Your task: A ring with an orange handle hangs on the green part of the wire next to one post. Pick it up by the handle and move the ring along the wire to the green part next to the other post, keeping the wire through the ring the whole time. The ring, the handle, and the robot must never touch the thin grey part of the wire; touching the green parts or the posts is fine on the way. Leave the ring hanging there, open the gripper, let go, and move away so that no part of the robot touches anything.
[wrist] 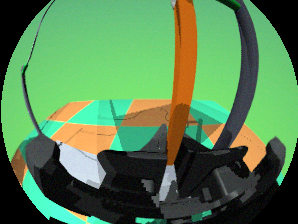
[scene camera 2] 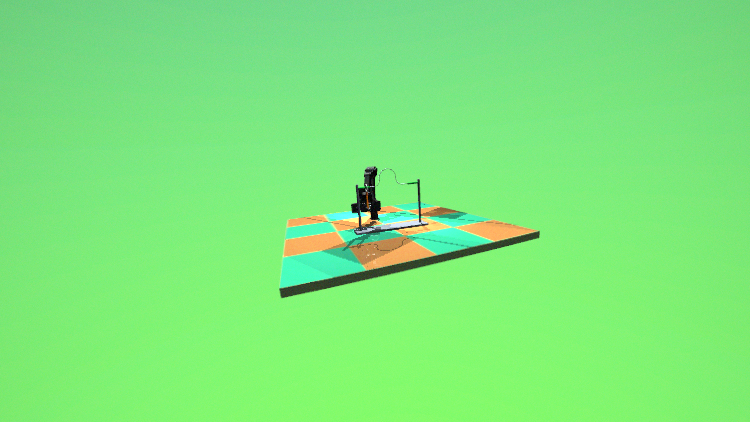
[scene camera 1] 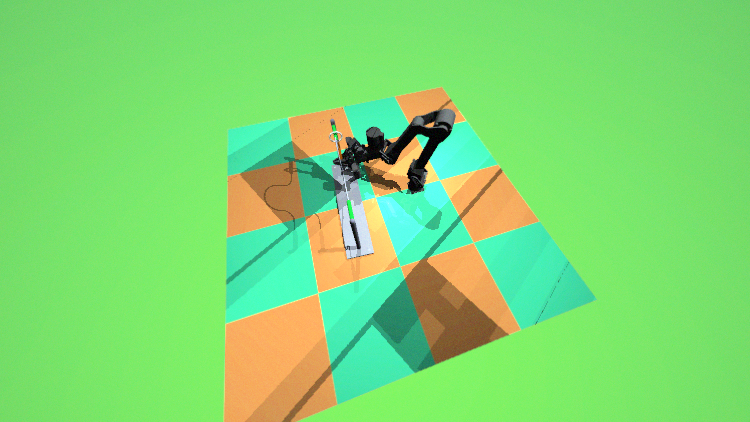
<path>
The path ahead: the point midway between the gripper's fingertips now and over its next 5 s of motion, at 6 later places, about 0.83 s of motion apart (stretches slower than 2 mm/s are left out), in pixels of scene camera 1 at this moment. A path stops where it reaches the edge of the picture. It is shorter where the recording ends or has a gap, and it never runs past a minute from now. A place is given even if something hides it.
My gripper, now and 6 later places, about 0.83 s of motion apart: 332, 162; 332, 161; 333, 167; 335, 177; 342, 187; 354, 186; 355, 180
</path>
